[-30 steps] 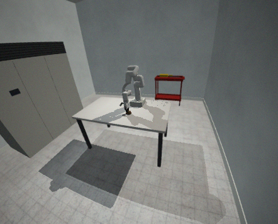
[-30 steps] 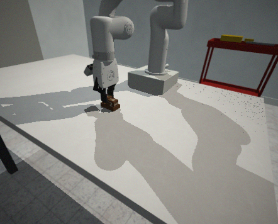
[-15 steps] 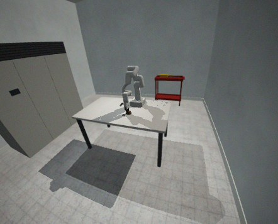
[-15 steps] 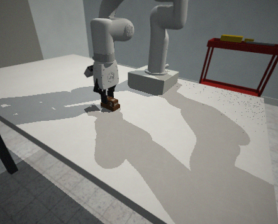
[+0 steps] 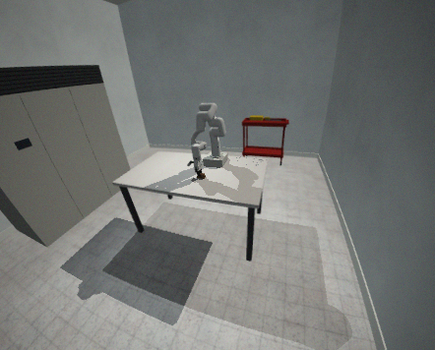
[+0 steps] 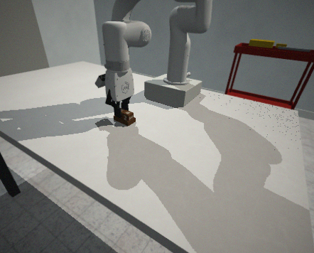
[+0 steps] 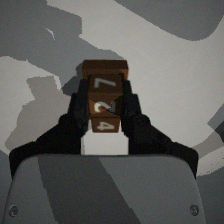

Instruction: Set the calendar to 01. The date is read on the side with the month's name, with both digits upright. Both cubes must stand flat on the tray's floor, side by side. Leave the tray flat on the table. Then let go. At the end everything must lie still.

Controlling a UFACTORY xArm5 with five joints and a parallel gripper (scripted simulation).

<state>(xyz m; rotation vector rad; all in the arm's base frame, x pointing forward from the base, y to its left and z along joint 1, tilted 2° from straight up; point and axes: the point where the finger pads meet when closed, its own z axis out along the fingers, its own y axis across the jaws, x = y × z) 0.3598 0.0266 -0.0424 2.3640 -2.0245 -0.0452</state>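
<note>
Now: the calendar tray 1 cm to the left of my hand and 3 cm below it.
</note>
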